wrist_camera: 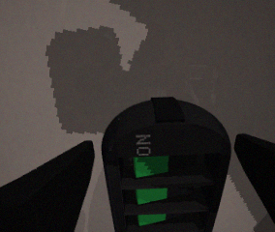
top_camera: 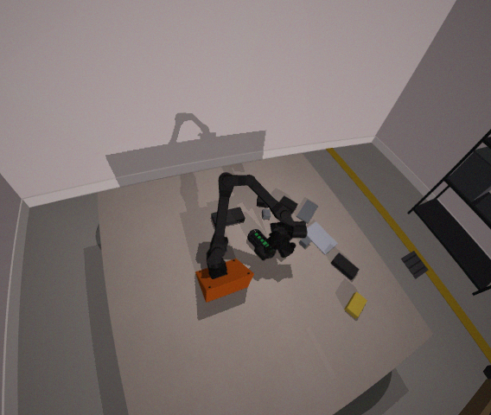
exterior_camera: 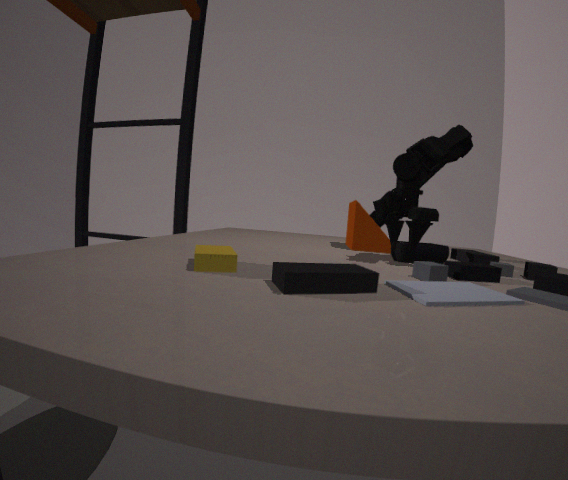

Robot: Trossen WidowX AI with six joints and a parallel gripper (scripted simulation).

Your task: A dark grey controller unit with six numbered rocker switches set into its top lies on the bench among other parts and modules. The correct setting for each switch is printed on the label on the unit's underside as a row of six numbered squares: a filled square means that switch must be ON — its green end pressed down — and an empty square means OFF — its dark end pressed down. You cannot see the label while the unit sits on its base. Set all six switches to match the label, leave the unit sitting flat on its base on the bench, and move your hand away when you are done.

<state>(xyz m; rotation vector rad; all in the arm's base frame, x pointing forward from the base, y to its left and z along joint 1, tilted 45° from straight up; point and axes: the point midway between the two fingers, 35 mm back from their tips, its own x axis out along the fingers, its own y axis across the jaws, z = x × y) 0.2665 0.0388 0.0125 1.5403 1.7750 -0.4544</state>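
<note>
My gripper tip is 170 mm short of the small black block, 100 mm to the right of it and 20 mm above it. Also, from my gripper tip: small grey block (210 mm ahead, 20 mm below); then grey plate (330 mm ahead, 160 mm to the left, 30 mm below); then pale flat sheet (310 mm ahead, 30 mm below, 10 mm to the right).
</note>
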